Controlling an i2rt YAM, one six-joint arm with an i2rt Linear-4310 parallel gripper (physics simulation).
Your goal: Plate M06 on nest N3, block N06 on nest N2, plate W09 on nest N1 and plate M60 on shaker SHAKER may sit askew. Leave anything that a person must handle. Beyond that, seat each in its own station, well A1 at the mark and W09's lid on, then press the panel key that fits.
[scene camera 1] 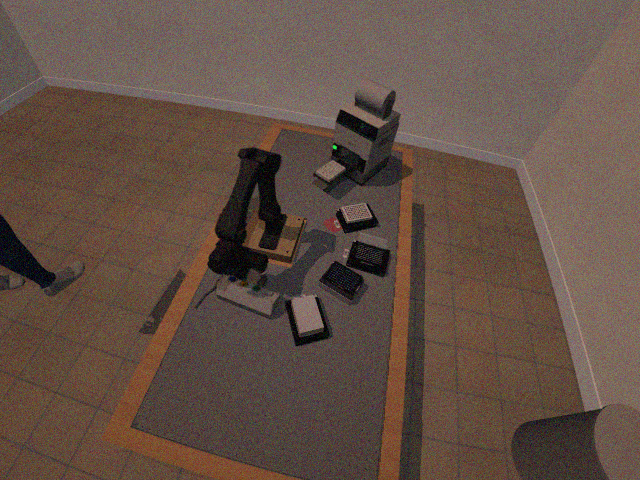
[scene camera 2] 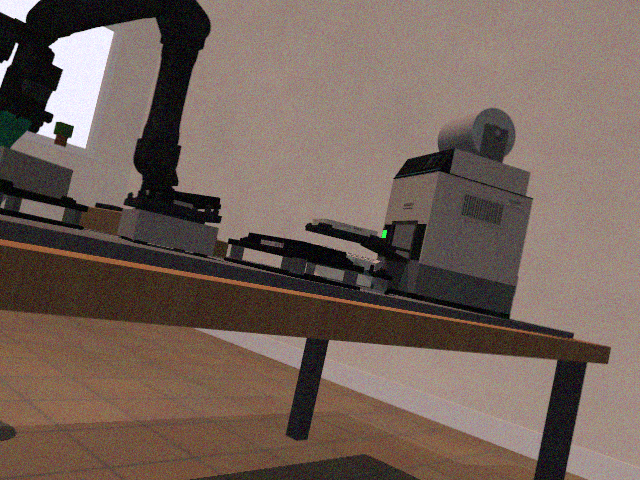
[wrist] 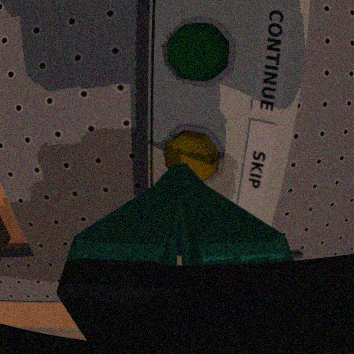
Labels:
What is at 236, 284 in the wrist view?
My gripper.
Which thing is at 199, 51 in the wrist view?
A green CONTINUE button.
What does my gripper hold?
Nothing.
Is my gripper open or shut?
Shut.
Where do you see a white plate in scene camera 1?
At 306, 313

